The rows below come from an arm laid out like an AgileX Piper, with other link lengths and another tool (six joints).
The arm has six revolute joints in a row. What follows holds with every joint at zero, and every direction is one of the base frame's. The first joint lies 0.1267 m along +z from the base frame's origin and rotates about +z. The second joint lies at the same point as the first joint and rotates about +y. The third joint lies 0.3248 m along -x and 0.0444 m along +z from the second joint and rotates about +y. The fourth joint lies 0.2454 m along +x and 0.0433 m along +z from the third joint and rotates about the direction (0.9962, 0, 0.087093). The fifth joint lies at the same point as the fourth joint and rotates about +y. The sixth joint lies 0.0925 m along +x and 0.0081 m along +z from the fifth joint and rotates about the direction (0.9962, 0, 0.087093). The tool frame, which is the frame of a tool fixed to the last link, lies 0.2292 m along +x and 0.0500 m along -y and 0.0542 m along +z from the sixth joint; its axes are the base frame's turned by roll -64.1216, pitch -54.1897 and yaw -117.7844 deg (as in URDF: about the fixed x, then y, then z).
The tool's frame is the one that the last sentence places.
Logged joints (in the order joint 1, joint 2, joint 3, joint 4, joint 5, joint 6), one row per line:
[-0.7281 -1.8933 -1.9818 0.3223 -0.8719 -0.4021]
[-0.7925 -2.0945 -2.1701 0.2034 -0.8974 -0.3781]
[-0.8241 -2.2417 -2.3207 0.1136 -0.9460 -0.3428]
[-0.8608 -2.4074 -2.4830 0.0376 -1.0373 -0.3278]
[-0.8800 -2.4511 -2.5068 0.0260 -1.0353 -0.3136]
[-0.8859 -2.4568 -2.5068 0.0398 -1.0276 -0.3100]
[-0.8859 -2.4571 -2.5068 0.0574 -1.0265 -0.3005]
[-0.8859 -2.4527 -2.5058 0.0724 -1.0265 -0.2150]
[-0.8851 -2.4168 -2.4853 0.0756 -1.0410 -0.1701]
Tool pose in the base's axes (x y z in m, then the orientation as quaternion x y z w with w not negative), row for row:
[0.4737 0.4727 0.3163 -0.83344 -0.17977 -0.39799 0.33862]
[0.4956 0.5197 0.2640 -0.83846 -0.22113 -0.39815 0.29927]
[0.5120 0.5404 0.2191 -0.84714 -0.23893 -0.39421 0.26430]
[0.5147 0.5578 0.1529 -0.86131 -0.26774 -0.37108 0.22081]
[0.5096 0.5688 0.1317 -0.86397 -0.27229 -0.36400 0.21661]
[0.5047 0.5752 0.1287 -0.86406 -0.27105 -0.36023 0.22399]
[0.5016 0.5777 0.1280 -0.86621 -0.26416 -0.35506 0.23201]
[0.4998 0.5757 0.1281 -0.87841 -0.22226 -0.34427 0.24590]
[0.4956 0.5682 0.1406 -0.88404 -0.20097 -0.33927 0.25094]
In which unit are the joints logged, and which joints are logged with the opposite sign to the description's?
The joints are logged in radians. Opposite sign: joint 1, joint 2, joint 5.
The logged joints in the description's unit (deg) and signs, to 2 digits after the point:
[41.72 108.48 -113.55 18.47 49.96 -23.04]
[45.41 120.01 -124.34 11.65 51.42 -21.66]
[47.22 128.44 -132.97 6.51 54.20 -19.64]
[49.32 137.93 -142.27 2.15 59.43 -18.78]
[50.42 140.44 -143.63 1.49 59.32 -17.97]
[50.76 140.76 -143.63 2.28 58.88 -17.76]
[50.76 140.78 -143.63 3.29 58.81 -17.22]
[50.76 140.53 -143.57 4.15 58.81 -12.32]
[50.71 138.47 -142.40 4.33 59.64 -9.75]

